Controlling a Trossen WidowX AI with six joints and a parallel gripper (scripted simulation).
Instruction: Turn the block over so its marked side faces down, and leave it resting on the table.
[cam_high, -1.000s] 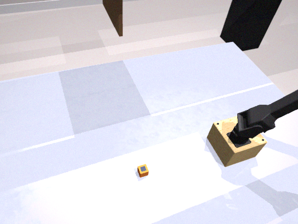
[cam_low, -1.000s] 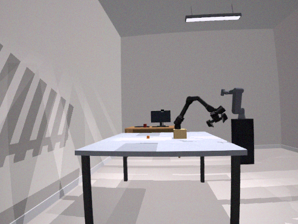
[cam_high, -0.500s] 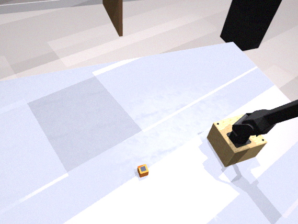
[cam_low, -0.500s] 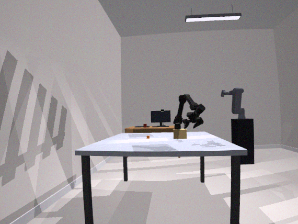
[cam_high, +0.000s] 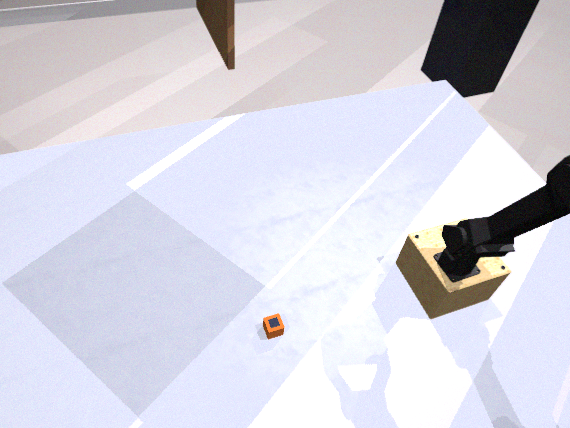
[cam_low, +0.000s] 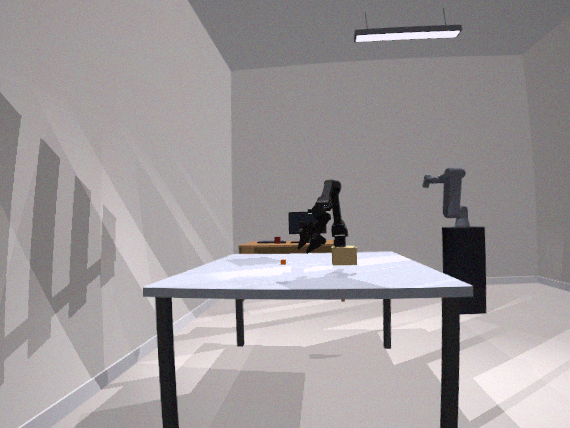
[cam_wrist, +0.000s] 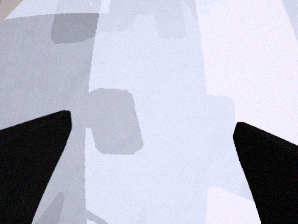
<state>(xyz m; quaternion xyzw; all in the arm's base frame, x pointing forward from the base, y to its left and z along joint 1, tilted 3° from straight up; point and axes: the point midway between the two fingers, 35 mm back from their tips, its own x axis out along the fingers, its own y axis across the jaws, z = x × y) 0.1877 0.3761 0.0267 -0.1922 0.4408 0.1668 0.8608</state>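
My gripper tip is now 14 cm short of the orange block, 41 cm to the left of it and 10 cm above it.
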